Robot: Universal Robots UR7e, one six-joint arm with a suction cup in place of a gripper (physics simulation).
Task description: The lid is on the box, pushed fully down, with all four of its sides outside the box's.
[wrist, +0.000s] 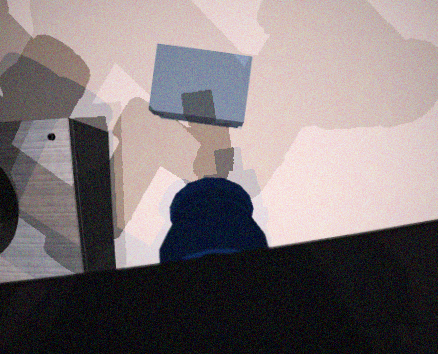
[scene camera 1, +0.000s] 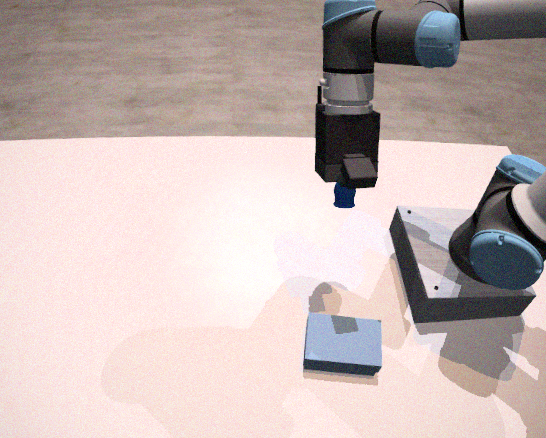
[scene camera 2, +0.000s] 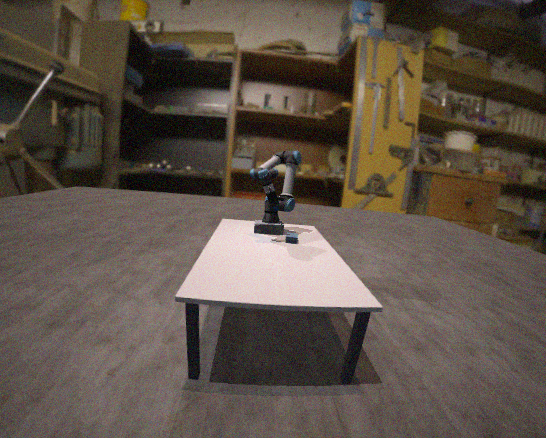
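Where they show: end effector, tool point: point(wrist: 212, 214) point(scene camera 1: 344, 204) point(scene camera 2: 276, 210); arm's base, origin of the base link: point(scene camera 2: 270, 221).
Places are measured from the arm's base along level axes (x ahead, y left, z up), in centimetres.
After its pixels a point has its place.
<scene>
A blue-grey lid point(scene camera 1: 343, 340) {x 28.1, y 20.8, z -2.4 cm} point(wrist: 202, 75) {x 28.0, y 21.5, z -2.4 cm} lies flat, closed side up, on the table. Its dark side walls reach down close to the table top, and the box under it is almost wholly hidden. A small dark edge shows below the lid's near right corner in scene camera 1. In scene camera 2 the lid point(scene camera 2: 291, 239) {x 34.5, y 20.5, z -4.2 cm} is very small, and the fit of its sides cannot be told there. My gripper, a dark blue suction cup point(scene camera 1: 344, 205) point(wrist: 212, 192), points down and holds nothing. It hangs well above the table, behind the lid in scene camera 1, apart from it.
The arm's dark square base block point(scene camera 1: 470, 310) {x 2.8, y 11.0, z -3.7 cm} point(scene camera 2: 269, 229) {x 15.6, y 1.1, z -3.2 cm} point(wrist: 94, 200) {x 15.3, y 2.5, z -2.7 cm} stands right of the lid in scene camera 1 and left of it in the wrist view. Shadows of the arm fall across the white table point(scene camera 1: 150, 225) {x 69.3, y -3.3, z -7.4 cm} point(scene camera 2: 270, 280) {x 104.1, y 13.4, z -7.4 cm} and the lid. Shelves stand behind in scene camera 2.
</scene>
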